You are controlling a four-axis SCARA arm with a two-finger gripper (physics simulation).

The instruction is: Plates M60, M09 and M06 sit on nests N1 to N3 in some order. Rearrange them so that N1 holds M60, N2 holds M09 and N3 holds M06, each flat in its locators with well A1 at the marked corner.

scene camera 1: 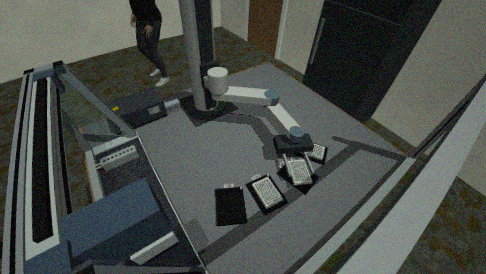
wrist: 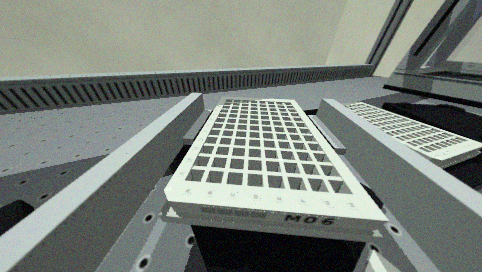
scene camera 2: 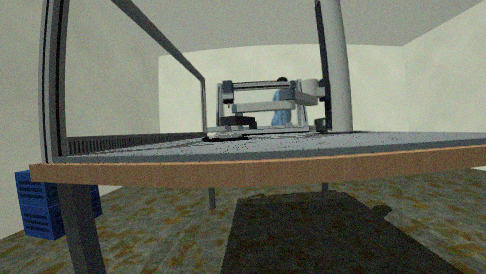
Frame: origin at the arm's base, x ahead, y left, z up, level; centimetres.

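Where they show: gripper, fingertip midpoint: (scene camera 1: pixel 301 174) (wrist: pixel 259 107) (scene camera 2: pixel 214 129); arm's base, origin of the base link: (scene camera 1: pixel 206 106).
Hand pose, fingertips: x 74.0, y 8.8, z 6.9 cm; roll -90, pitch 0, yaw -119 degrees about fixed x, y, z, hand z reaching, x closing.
Note:
Each offset is from my fingertips to the top centre of the thing. "pt": to the spot under its first point.
My gripper (scene camera 1: pixel 301 173) (wrist: pixel 259 107) is shut on plate M06 {dx -2.1, dy +1.1, dz -0.5 cm} (scene camera 1: pixel 299 169) (wrist: pixel 257 198), its two fingers along the long sides. The white plate looks roughly level, a little above the middle black nest {pt dx +5.4, dy -0.7, dz -4.2 cm} (scene camera 1: pixel 306 188) and turned relative to it. Its printed label faces the wrist camera. Plate M09 {dx -3.6, dy -16.9, dz -3.0 cm} (scene camera 1: pixel 267 192) (wrist: pixel 425 134) sits on the neighbouring nest {pt dx +3.0, dy -14.9, dz -3.1 cm} (scene camera 1: pixel 280 200); its label is not readable. Plate M60 {dx -8.7, dy +18.6, dz -3.0 cm} (scene camera 1: pixel 318 152) is partly hidden behind the gripper, on the nest at the right. The nest numbers are not readable.
A black nest without a plate {dx -8.0, dy -33.3, dz -3.8 cm} (scene camera 1: pixel 230 206) lies left of M09. The arm's column (scene camera 1: pixel 194 55) (scene camera 2: pixel 341 65) stands at the back. A framed machine with a blue cover {pt dx -0.4, dy -62.5, dz +43.2 cm} (scene camera 1: pixel 112 212) is at the left. A slotted rail {pt dx +26.3, dy -10.2, dz -3.7 cm} (wrist: pixel 240 81) runs along the table edge.

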